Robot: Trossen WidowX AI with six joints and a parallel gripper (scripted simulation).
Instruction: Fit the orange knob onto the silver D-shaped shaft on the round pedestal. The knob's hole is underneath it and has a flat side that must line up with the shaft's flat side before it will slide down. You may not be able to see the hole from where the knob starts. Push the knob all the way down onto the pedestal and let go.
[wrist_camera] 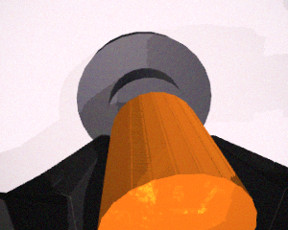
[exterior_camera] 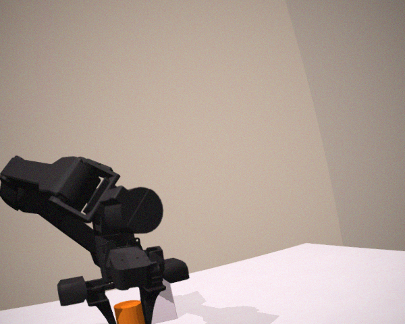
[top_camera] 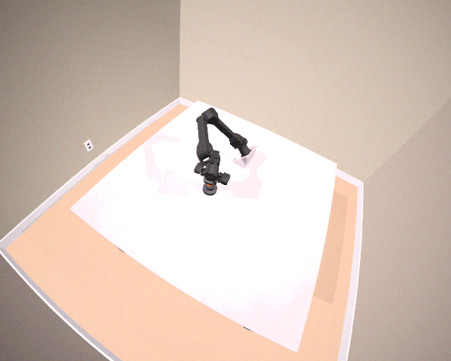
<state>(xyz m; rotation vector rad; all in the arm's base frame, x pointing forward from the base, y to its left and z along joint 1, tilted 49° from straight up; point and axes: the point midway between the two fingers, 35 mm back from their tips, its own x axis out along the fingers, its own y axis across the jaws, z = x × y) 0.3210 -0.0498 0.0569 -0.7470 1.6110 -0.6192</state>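
Right now my gripper tip is 3 cm below the orange knob. The rest, counted from my gripper tip: pedestal with silver shaft 4 cm below.
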